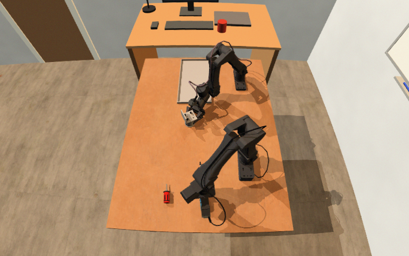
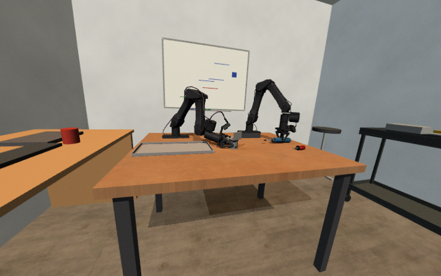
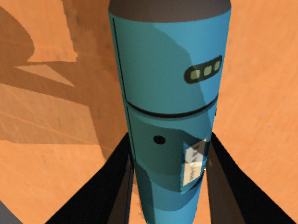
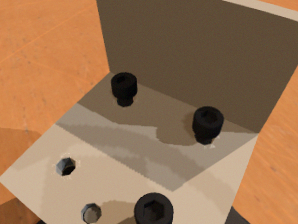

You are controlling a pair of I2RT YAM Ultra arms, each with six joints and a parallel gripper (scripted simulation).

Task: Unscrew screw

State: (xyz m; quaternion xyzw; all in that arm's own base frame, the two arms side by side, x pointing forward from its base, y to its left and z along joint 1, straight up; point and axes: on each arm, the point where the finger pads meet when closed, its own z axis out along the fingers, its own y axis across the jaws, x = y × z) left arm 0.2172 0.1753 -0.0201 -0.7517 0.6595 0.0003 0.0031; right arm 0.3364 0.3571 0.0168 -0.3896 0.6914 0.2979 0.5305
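Right now my right hand is 5 cm below the l-shaped bracket. The rest, counted from my right hand: small red screwdriver: 43 cm to the left, 8 cm ahead, 1 cm below; grey bit: 29 cm to the left, 8 cm behind, 1 cm above; grey tray: 36 cm to the right, 2 cm below.
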